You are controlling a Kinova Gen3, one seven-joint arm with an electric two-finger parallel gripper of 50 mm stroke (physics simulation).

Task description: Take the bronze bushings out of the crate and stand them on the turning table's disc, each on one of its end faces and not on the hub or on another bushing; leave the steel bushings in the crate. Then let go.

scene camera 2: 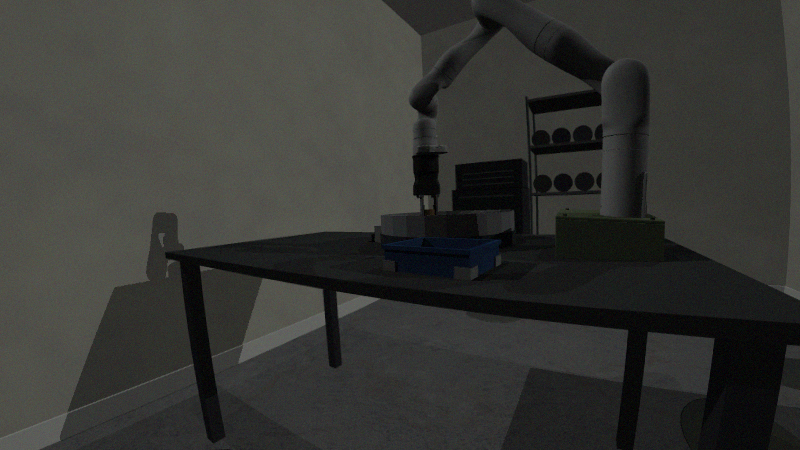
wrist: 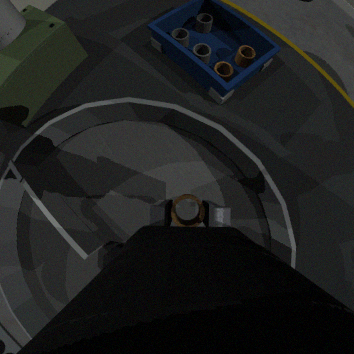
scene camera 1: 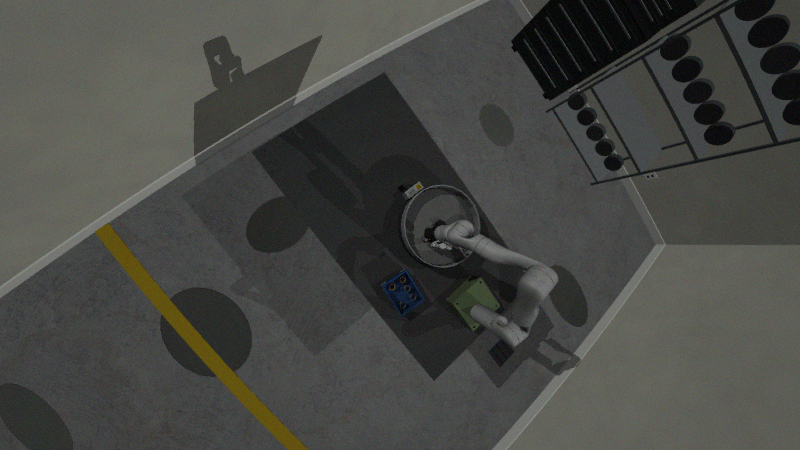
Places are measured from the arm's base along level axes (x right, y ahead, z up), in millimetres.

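Where they show: gripper, fingertip midpoint: [wrist: 186,209] [scene camera 1: 425,239]; arm's base, link origin: [scene camera 2: 621,215] [wrist: 8,34] [scene camera 1: 477,312].
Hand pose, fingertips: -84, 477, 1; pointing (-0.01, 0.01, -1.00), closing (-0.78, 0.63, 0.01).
Each offset is from my fingertips to the top centre of the thing, as dx, dy, dz. "*": to the spot under its first point.
My gripper [scene camera 2: 429,204] [wrist: 186,209] points down inside the turning table's rim, shut on an upright bronze bushing {-1, -1, +23} [scene camera 2: 429,212] [wrist: 181,221]. The bushing is over the pale disc {+117, +18, -27} [scene camera 1: 437,208] [wrist: 142,142]; its lower end is hidden behind the rim in scene camera 2, so I cannot tell whether it touches. The hub is not distinguishable. The blue crate {-214, -192, -38} [scene camera 1: 414,308] [scene camera 2: 441,263] [wrist: 175,56] holds two bronze bushings {-249, -140, -58} [wrist: 244,63] {-185, -134, -58} [wrist: 220,76] at one end and three steel bushings {-243, -250, -58} [wrist: 203,30] {* -147, -201, -38} [wrist: 180,44] {-182, -187, -58} [wrist: 202,60].
A raised ring wall [scene camera 2: 453,223] [wrist: 272,177] surrounds the disc, and a thin straight bar {* +136, -82, +9} [wrist: 52,220] reaches inward from it. A green block [scene camera 1: 474,293] [scene camera 2: 609,240] [wrist: 60,65] stands by the arm's base. A small white box {* +62, +248, -30} [scene camera 1: 412,190] sits outside the ring.
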